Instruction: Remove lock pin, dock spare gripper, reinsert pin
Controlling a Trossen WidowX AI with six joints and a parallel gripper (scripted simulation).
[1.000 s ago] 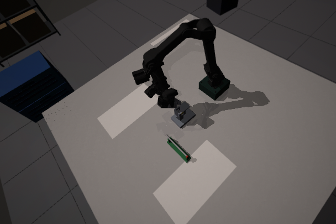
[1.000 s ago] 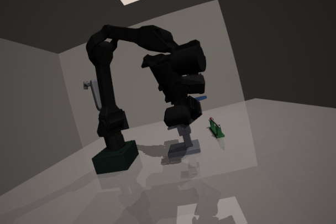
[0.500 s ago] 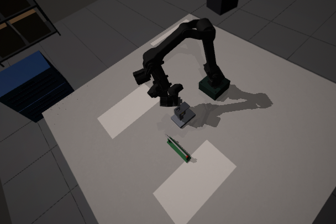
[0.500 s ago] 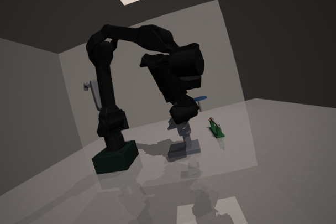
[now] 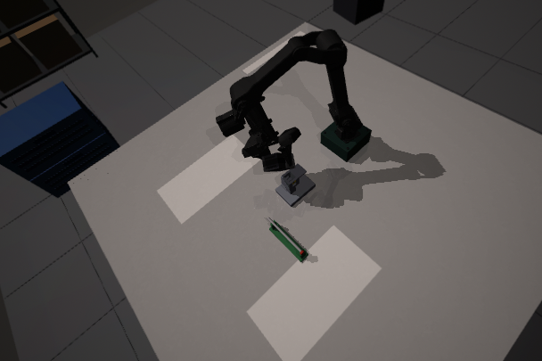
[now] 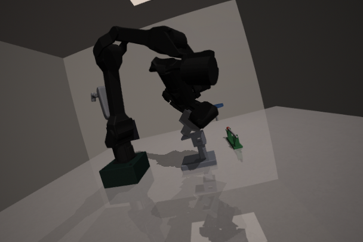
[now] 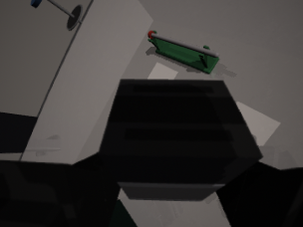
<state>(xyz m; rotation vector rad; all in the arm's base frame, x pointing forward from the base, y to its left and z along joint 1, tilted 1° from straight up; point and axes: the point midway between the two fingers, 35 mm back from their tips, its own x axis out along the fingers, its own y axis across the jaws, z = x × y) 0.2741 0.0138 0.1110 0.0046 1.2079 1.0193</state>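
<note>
Right now my gripper tip is 150 mm to the right of the green stand, 120 mm above it and 90 mm short of it. Round my gripper tip: spare gripper: 10 mm to the right, 10 mm above; then grey mount: 90 mm below, 20 mm to the left, 20 mm behind.
</note>
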